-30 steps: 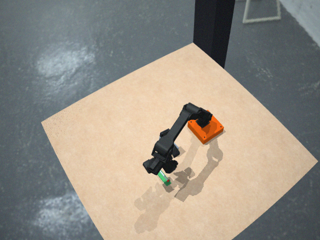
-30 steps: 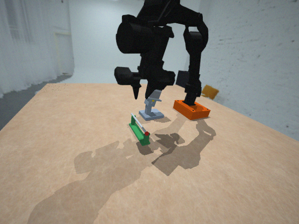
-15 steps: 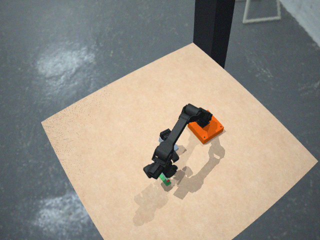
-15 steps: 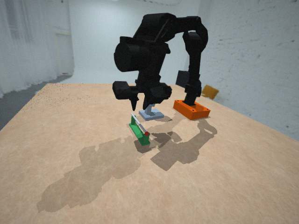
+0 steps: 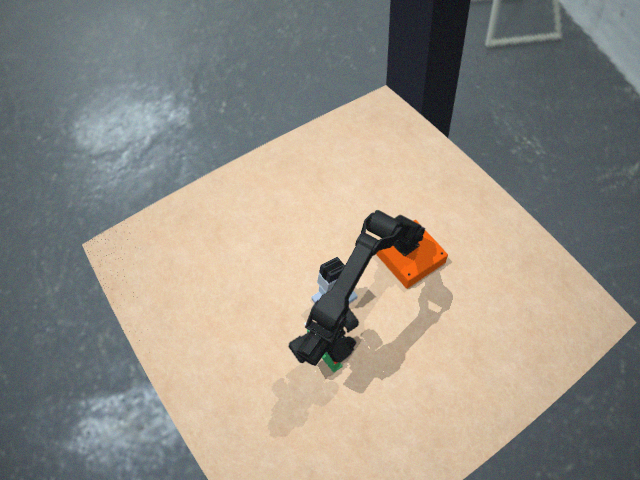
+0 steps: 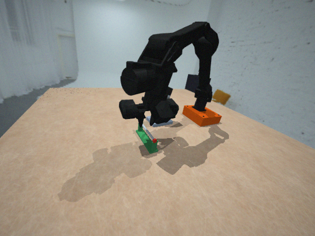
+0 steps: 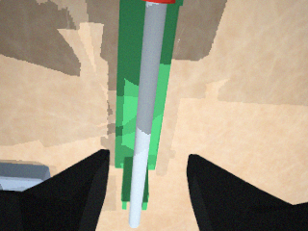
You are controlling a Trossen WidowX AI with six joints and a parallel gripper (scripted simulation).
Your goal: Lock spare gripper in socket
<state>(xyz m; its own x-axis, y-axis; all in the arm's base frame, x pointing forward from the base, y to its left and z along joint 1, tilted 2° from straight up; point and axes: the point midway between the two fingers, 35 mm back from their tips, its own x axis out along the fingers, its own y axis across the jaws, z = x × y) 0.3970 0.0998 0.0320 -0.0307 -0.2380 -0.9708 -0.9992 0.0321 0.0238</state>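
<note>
The green cradle is 40 mm below my gripper tip and 10 mm to the left of it. The rest, counted from my gripper tip: spare gripper (120 mm behind, 110 mm to the right, 60 mm above); then mount (130 mm behind, 100 mm to the right, 10 mm below).
</note>
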